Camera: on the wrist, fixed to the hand. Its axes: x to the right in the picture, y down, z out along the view.
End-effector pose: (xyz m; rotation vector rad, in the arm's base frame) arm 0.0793 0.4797 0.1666 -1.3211 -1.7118 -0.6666
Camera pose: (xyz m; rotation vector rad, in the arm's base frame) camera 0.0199 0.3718 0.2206 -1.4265 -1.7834 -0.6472
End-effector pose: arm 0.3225 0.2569 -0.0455 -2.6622 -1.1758 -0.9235
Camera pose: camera 0.2087 0.2909 0.0175 -2.7912 -1.1719 -0.8277
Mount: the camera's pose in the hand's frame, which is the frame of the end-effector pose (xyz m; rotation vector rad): -0.0022 -0.0933 -0.0968 -0.0530 -0.1098 0.0115
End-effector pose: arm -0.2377 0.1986 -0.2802 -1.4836 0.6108 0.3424
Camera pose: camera -0.2029 0.0962 -0.2003 -1.5018 0.5261 0.4490
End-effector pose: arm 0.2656 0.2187 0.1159 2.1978 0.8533 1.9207
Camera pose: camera 0.1428 0.2686 0.0935 2.2578 0.7655 1.7867
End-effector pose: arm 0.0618 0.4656 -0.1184 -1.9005 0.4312 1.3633
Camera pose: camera 0.1855 0.4566 -0.0664 -1.8574 0.3552 1.4919
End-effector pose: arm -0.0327 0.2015 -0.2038 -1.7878 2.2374 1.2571
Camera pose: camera 0.0884 0.1447 -0.1902 -1.6801 2.1791 1.3931
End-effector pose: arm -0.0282 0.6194 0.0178 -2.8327 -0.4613 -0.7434
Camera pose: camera -0.1050 0.6824 0.1084 -2.9340 -0.4475 -0.6090
